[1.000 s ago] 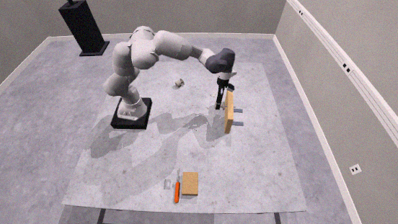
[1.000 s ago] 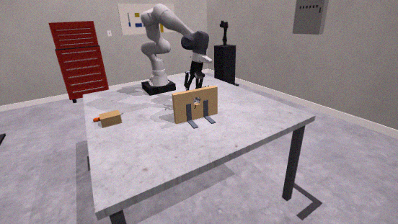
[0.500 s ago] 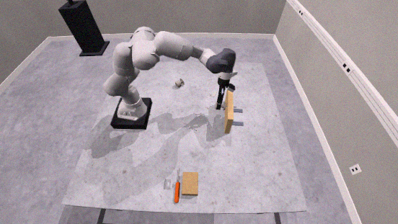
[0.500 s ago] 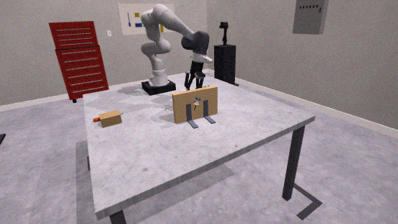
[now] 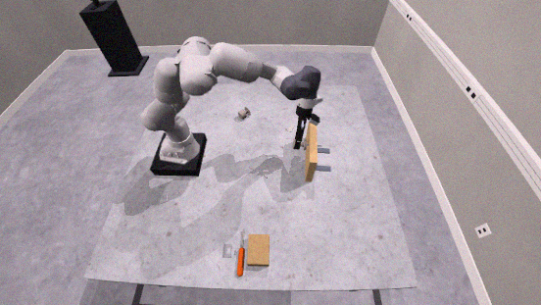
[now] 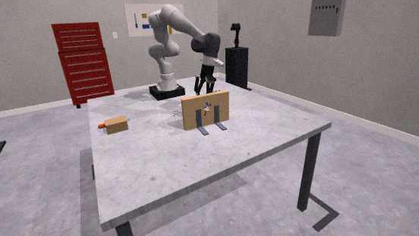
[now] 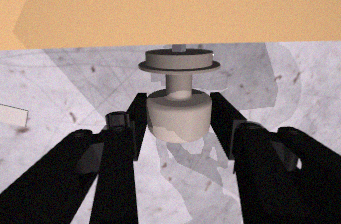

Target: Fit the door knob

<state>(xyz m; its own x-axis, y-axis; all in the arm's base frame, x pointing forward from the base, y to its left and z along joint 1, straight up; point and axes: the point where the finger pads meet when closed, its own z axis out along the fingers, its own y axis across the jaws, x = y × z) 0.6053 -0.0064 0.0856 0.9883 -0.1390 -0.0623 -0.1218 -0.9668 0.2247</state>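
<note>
The latch socket is 7 cm ahead of my hand, 2 cm below it and 1 cm to the right of it. Also, from my hand: wooden block: 51 cm to the right, 20 cm behind, 12 cm below; upright wooden panel: 7 cm ahead, 4 cm below, 1 cm to the right; pale chip: 21 cm to the left, 15 cm below, 1 cm behind.
</note>
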